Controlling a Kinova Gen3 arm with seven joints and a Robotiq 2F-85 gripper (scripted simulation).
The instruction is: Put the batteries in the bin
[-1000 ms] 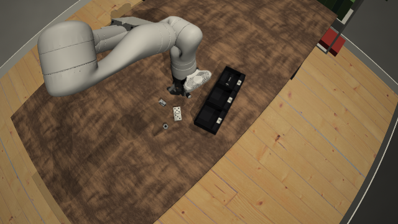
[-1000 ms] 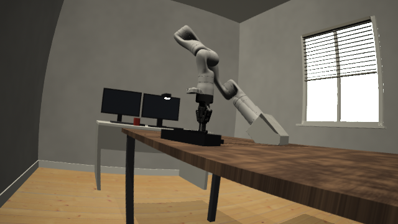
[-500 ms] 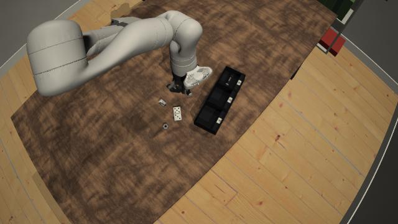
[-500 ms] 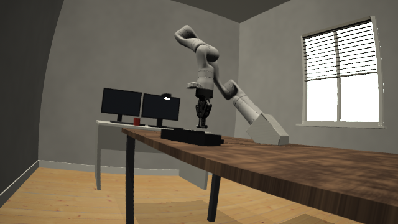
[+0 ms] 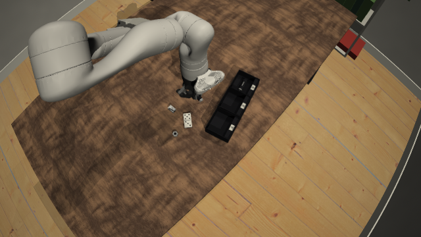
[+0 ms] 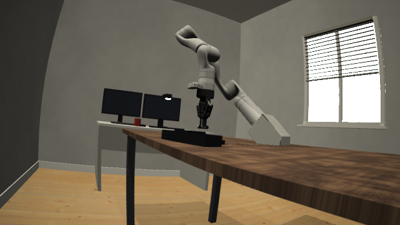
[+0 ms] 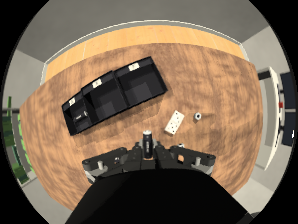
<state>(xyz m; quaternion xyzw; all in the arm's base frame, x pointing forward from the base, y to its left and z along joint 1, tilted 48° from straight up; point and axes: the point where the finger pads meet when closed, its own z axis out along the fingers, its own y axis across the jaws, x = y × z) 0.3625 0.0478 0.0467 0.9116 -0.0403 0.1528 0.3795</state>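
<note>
Now: the white domino 80 mm below my hand, 70 mm to the right of it and 10 mm ahead of it. The rest, counted from my hand: metal nut (130 mm to the right, 80 mm below, 20 mm ahead); then black nine-volt battery (70 mm to the left, 70 mm below, 40 mm behind); then grey metal piece (70 mm to the right, 70 mm below, 50 mm behind).
</note>
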